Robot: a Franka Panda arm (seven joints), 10 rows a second.
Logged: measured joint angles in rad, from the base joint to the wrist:
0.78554 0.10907 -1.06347 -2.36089 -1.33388 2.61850 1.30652
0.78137 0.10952 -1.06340 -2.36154 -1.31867 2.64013 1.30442
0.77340 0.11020 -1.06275 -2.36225 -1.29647 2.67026 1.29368
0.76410 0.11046 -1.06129 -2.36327 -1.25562 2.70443 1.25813
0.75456 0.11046 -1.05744 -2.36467 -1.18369 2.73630 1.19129
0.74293 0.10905 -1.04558 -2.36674 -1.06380 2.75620 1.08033
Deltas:
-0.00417 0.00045 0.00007 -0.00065 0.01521 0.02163 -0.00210
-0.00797 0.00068 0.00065 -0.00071 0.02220 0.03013 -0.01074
-0.00930 0.00026 0.00146 -0.00102 0.04085 0.03417 -0.03555
-0.00954 0.00000 0.00385 -0.00140 0.07193 0.03187 -0.06684
-0.01163 -0.00141 0.01186 -0.00207 0.11989 0.01990 -0.11096

